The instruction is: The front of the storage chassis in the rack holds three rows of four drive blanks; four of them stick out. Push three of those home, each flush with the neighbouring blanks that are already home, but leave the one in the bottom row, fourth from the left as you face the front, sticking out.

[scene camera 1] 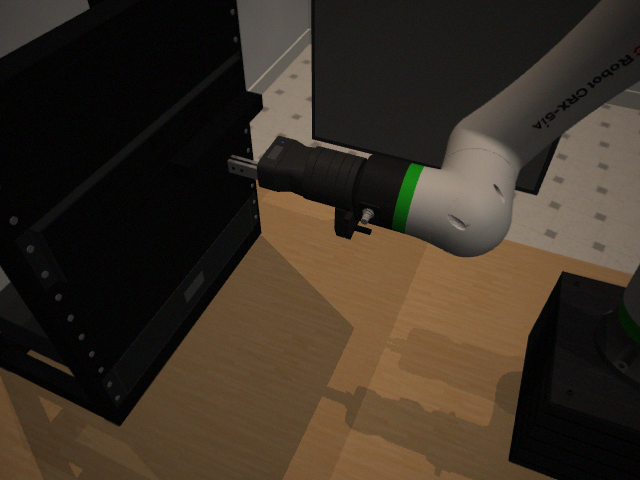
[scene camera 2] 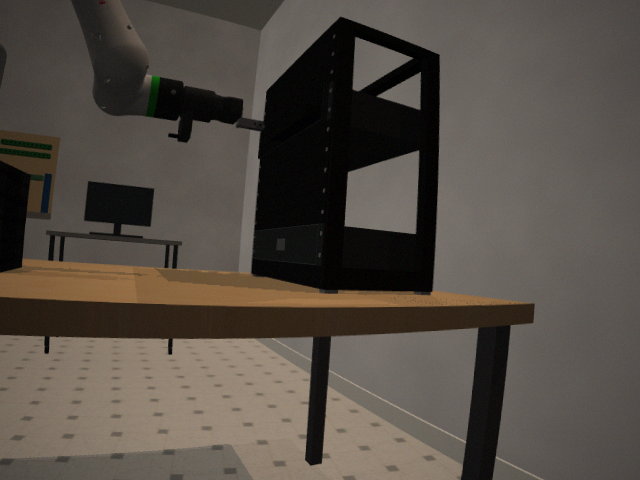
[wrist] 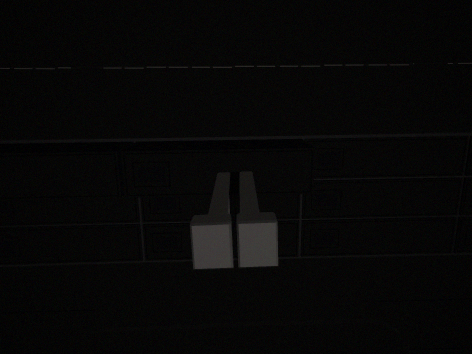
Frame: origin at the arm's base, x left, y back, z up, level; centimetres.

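Seen in the pictures: gripper, fingertip midpoint: (scene camera 1: 230,163) (scene camera 2: 262,126) (wrist: 235,194).
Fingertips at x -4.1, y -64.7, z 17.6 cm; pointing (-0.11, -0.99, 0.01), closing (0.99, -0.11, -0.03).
Note:
Offsets run from my fingertips to a thing's top centre. "*": to the spot under its first point.
The storage chassis {* dx -3.8, dy -5.3, dz +1.2 cm} (scene camera 1: 206,136) is very dark in the rack (scene camera 1: 77,330) (scene camera 2: 338,206). In the wrist view, a wide blank {dx -2.3, dy -9.7, dz +1.2 cm} (wrist: 180,182) in the uppermost visible row stands out in front of its neighbours. Another blank {dx -13.1, dy -8.0, dz +1.2 cm} (wrist: 60,175) to its left in that view also looks proud. A blank {dx +8.1, dy -14.7, dz +1.2 cm} (wrist: 390,159) at the right and the lower blanks {dx +8.1, dy -14.7, dz +6.9 cm} (wrist: 375,237) look set farther back. My gripper (scene camera 1: 229,164) (scene camera 2: 263,125) (wrist: 235,194) is shut and empty, its tips in front of the wide blank; contact cannot be told. Column numbers and the bottom-row fourth blank cannot be made out.
A lower panel {dx +3.2, dy -10.1, dz -24.0 cm} (scene camera 1: 155,320) (scene camera 2: 289,245) with a pale label is in the rack. The rack stands on a wooden table (scene camera 1: 248,330) (scene camera 2: 206,317). The robot's black base (scene camera 1: 589,341) is at the right in scene camera 1. A monitor (scene camera 2: 118,204) stands behind.

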